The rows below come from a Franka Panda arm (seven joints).
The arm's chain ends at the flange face. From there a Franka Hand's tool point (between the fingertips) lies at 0.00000 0.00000 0.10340 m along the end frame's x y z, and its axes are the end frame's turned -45 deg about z.
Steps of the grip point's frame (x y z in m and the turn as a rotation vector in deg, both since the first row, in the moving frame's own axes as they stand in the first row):
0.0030, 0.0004, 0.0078, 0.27, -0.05, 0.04
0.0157, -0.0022, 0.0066, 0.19, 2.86, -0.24
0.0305, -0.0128, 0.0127, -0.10, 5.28, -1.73
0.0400, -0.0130, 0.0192, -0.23, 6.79, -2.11
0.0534, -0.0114, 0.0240, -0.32, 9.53, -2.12
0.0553, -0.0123, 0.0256, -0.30, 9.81, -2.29
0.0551, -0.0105, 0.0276, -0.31, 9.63, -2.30
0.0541, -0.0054, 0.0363, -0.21, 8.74, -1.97
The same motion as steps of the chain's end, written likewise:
0.0028, -0.0016, 0.0078, 0.16, -0.23, 0.04
0.0061, -0.0088, 0.0067, 2.16, 1.89, -0.24
0.0058, -0.0239, 0.0131, 3.66, 3.80, -1.73
0.0103, -0.0290, 0.0199, 4.64, 4.96, -2.11
0.0174, -0.0339, 0.0254, 6.51, 6.97, -2.12
0.0178, -0.0355, 0.0271, 6.72, 7.15, -2.29
0.0192, -0.0343, 0.0291, 6.59, 7.03, -2.30
0.0232, -0.0310, 0.0375, 6.03, 6.33, -1.97

